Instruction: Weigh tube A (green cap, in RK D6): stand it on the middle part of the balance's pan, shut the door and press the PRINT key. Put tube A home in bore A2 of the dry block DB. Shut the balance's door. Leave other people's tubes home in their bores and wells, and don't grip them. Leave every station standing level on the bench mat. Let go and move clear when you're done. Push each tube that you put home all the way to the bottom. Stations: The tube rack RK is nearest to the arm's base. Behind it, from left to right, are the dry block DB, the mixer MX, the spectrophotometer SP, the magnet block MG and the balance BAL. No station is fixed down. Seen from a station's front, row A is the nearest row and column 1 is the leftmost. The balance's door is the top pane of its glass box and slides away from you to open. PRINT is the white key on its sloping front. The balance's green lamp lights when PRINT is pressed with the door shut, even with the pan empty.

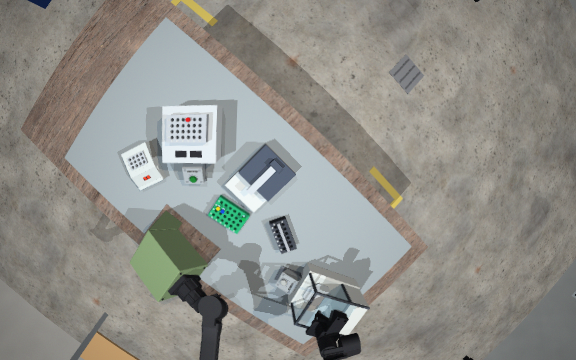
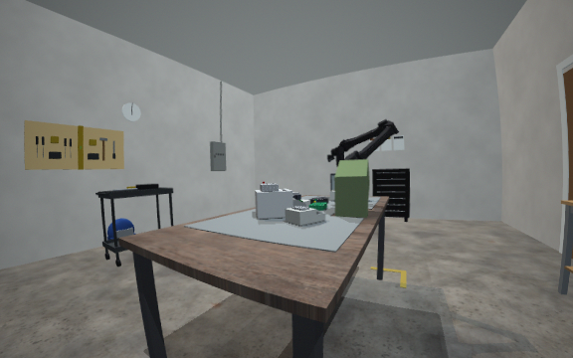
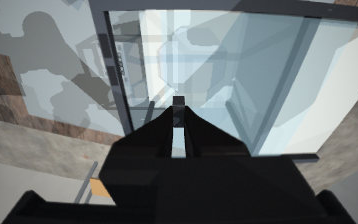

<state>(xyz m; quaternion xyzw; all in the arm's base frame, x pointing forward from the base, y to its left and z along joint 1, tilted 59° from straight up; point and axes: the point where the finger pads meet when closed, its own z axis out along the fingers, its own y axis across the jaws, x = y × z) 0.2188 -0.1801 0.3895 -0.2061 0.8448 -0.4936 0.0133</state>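
Now: hand 1 cm short of the balance pan, 2 cm to the left of it and 14 cm above it. From my hand the other things lie so: sliding door (1 cm ahead, 3 cm to the right, 1 cm below); magnet block MG (9 cm ahead, 25 cm to the left, 20 cm below); white print key (4 cm behind, 12 cm to the left, 15 cm below).
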